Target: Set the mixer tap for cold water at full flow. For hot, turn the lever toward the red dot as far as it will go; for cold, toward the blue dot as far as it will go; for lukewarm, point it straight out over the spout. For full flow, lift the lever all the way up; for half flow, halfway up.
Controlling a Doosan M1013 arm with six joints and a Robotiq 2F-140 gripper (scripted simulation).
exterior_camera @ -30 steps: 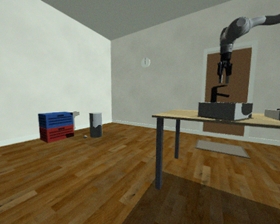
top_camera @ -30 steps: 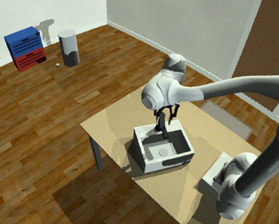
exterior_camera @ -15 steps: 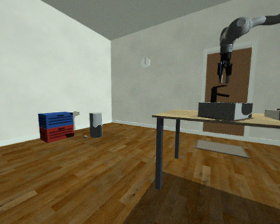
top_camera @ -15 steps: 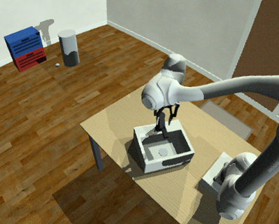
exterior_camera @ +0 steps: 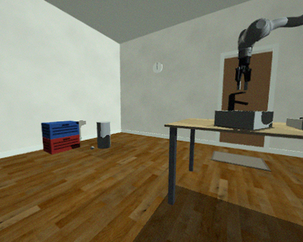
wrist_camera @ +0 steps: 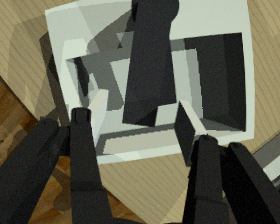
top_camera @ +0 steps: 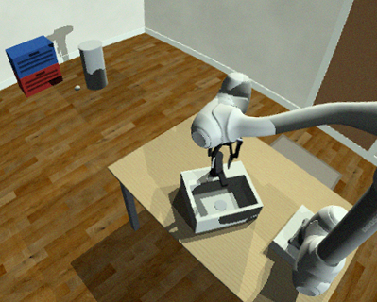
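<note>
Right now the lever is 30 mm ahead of my hand, 30 mm to the right of it and 50 mm below it. From my hand the other things lie so: white sink basin 40 mm behind, 10 mm to the right, 290 mm below.
</note>
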